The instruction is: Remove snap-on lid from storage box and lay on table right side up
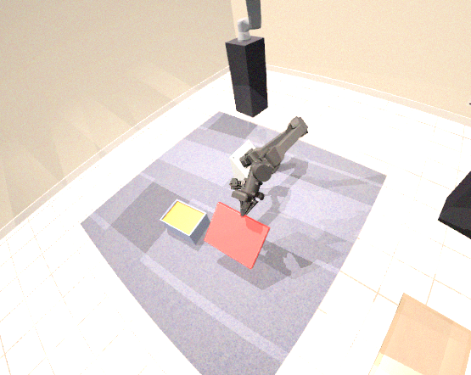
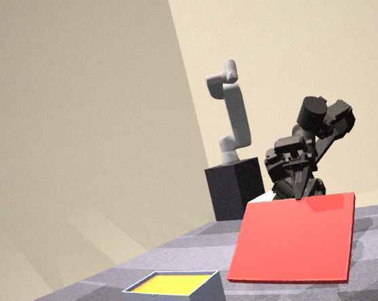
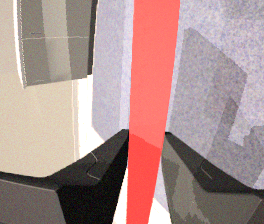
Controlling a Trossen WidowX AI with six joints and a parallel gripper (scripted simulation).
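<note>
The red lid lies 6 cm ahead of my gripper tip, 5 cm below it and 1 cm to the left of it. The rest, counted from my gripper tip: grey storage box (29 cm to the right, 18 cm below, 14 cm ahead).
</note>
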